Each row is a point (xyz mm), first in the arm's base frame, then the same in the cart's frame.
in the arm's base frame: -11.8 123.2 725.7
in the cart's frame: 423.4 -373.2 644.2
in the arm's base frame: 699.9 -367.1 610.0
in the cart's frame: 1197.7 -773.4 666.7
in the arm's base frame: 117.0 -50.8 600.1
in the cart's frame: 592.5 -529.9 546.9
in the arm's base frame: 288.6 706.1 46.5
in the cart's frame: 769.2 244.3 19.4
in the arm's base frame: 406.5 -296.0 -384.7
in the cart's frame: 1081.8 -734.6 -365.6
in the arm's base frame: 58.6 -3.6 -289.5
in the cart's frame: 690.0 -486.8 -339.5
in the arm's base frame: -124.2 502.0 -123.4
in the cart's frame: 421.1 -7.6 -218.0
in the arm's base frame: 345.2 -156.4 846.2
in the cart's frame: 783.7 -608.1 831.7
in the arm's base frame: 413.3 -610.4 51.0
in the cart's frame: 1047.6 -1047.5 69.9
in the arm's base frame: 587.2 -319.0 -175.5
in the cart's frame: 1223.3 -736.4 -127.0
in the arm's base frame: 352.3 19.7 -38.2
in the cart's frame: 928.7 -429.1 -40.1
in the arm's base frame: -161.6 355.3 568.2
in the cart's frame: 277.7 -160.4 458.3
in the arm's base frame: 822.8 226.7 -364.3
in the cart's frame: 1422.0 -165.5 -280.4
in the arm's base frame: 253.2 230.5 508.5
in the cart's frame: 708.4 -233.9 476.1
